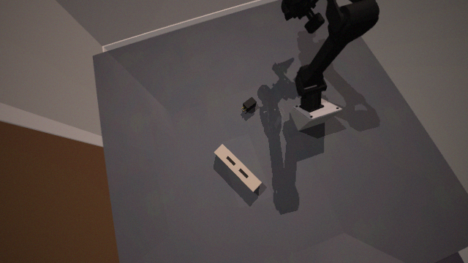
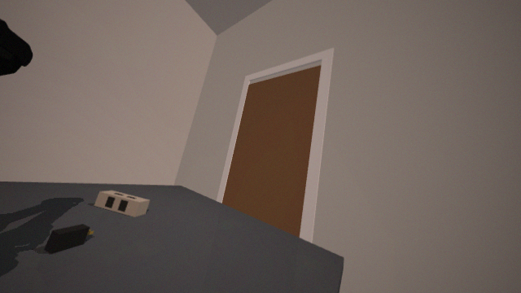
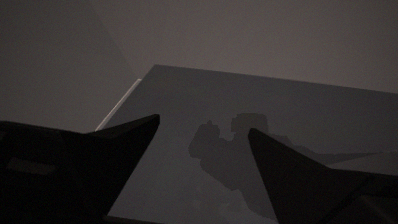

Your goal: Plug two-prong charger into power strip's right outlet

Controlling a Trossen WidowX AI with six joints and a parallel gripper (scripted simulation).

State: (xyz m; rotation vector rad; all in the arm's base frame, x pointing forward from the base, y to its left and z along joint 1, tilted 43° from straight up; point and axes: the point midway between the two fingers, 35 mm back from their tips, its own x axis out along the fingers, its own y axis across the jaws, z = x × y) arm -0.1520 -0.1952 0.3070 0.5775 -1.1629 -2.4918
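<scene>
Now: the dark two-prong charger 400 mm ahead of my gripper tip, 240 mm to the left of it and 130 mm below it.
</scene>
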